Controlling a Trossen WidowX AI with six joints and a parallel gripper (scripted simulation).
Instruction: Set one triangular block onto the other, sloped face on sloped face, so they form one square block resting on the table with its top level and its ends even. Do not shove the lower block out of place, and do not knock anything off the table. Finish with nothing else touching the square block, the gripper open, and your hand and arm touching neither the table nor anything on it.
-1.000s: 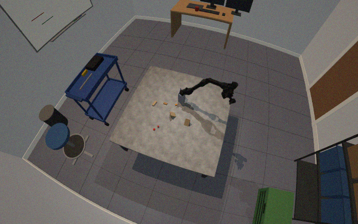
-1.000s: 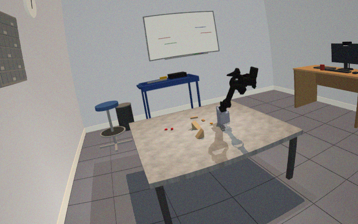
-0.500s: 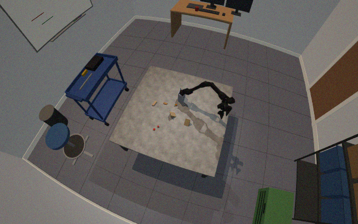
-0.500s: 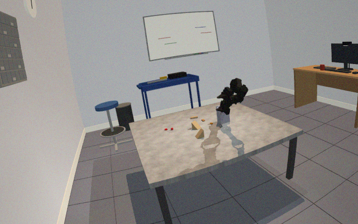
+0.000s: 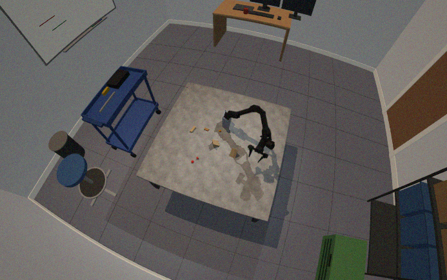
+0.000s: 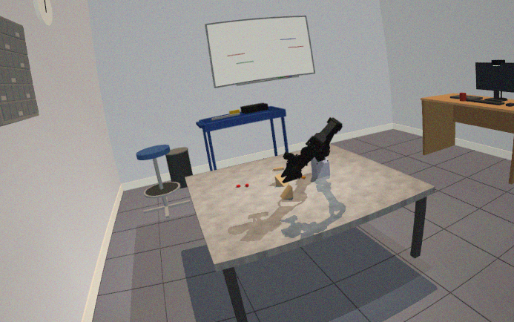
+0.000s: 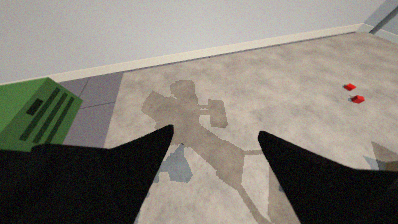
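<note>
The tan triangular block is 11 cm behind my gripper tip, 19 cm to the right of it and 17 cm below it. Also, from my gripper tip: tan bar: 27 cm behind, 66 cm to the right, 18 cm below; then orange thing: 32 cm behind, 38 cm to the right, 18 cm below.
</note>
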